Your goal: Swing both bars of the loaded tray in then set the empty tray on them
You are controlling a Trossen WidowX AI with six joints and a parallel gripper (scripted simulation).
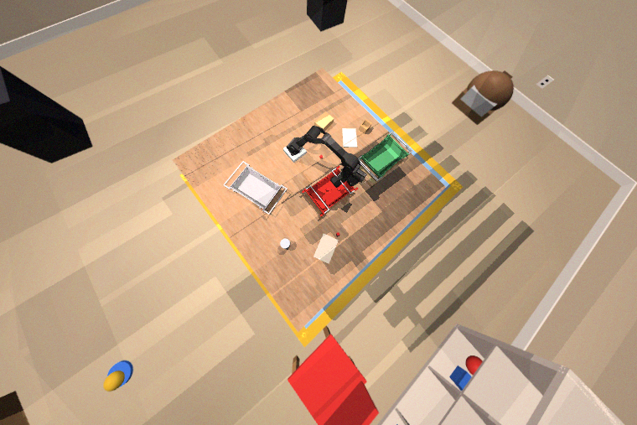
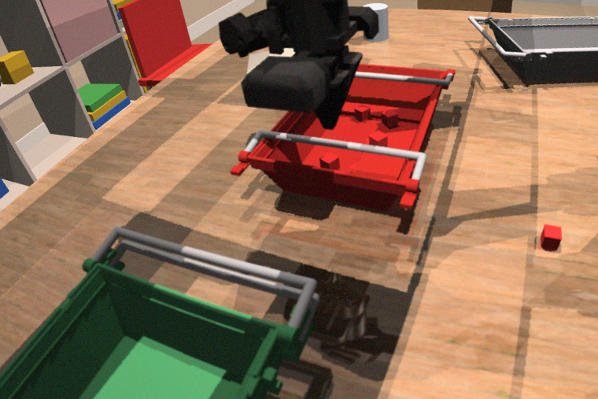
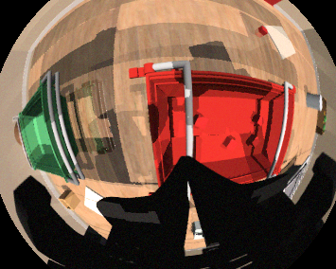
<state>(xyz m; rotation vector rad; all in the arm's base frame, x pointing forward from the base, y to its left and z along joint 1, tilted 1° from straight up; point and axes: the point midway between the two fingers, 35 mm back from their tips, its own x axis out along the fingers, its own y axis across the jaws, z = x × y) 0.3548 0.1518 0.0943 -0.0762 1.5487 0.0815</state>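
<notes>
Right now my gripper tip is 490 mm to the left of the grey tray, 240 mm past it and 40 mm above it. The rest, counted from my gripper tip: grey cylinder: 500 mm to the right, 150 mm ahead, 50 mm below.
</notes>
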